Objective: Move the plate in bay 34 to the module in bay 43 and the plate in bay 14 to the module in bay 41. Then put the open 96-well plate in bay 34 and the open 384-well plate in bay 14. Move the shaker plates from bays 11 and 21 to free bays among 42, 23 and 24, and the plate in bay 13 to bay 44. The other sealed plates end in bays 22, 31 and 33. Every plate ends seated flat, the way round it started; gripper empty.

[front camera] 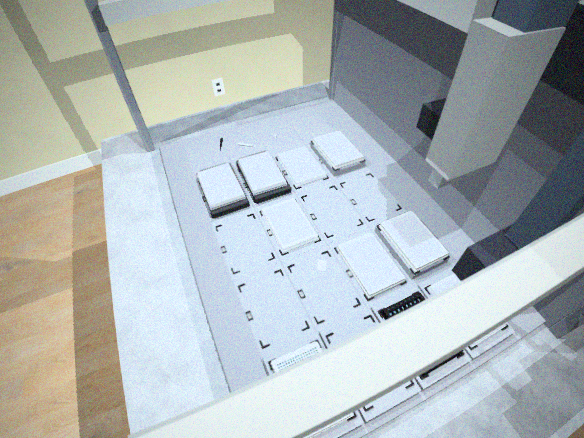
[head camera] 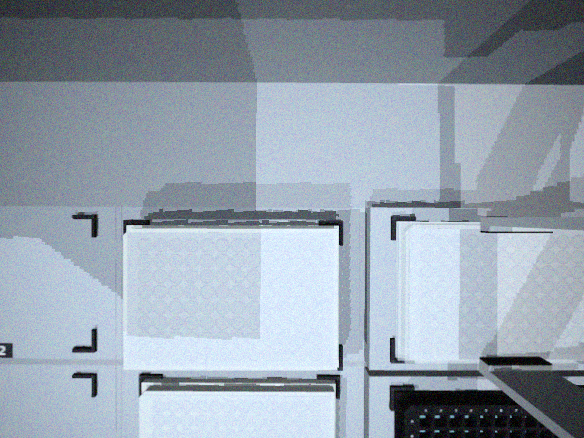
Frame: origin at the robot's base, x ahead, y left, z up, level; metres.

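Where they show: gripper, fingertip midpoint: (head camera: 510, 294); robot's base, link origin: (front camera: 200, 182).
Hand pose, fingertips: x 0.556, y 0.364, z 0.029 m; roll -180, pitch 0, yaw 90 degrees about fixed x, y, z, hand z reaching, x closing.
Each offset is from my fingertips to the top centre of the thing. "pt": to the spot under its first point.
A sealed plate @(dx +0.000, dy +0.000, dz +0.000 m) (head camera: 435, 295) (front camera: 443, 284) sits low within the corner brackets of bay 44, partly hidden in both views. My gripper (head camera: 516, 295) is shut on its long sides; in the front view the jaws are hidden. Sealed plates stand on the modules in bay 43 @(pt dx -0.165, dy -0.003, dz +0.004 m) (head camera: 230, 300) (front camera: 412, 240) and bay 41 @(pt dx -0.479, dy -0.008, dz +0.005 m) (front camera: 337, 150), and in bays 33 @(dx -0.164, dy -0.107, dz -0.014 m) (head camera: 237, 415) (front camera: 371, 265), 22 (front camera: 290, 225) and 31 @(dx -0.492, dy -0.107, dz -0.014 m) (front camera: 302, 166). Plates on the dark shakers stand in bay 11 @(pt dx -0.476, dy -0.319, dz +0.008 m) (front camera: 222, 186) and bay 21 @(pt dx -0.479, dy -0.214, dz +0.008 m) (front camera: 263, 172). The open black plate @(dx +0.000, dy -0.107, dz +0.000 m) (head camera: 465, 422) (front camera: 402, 306) is in bay 34, the open white plate @(pt dx -0.052, dy -0.321, dz -0.006 m) (front camera: 296, 357) in bay 14.
A pale front bar (front camera: 350, 345) crosses the near deck and hides part of it. A grey panel (front camera: 495, 100) hangs at the right. A small white scrap @(dx -0.205, dy -0.195, dz -0.028 m) (front camera: 321, 265) lies in bay 23. A black pen-like thing @(dx -0.681, dy -0.272, dz -0.021 m) (front camera: 221, 144) and a white stick @(dx -0.645, dy -0.204, dz -0.021 m) (front camera: 245, 145) lie behind the bays.
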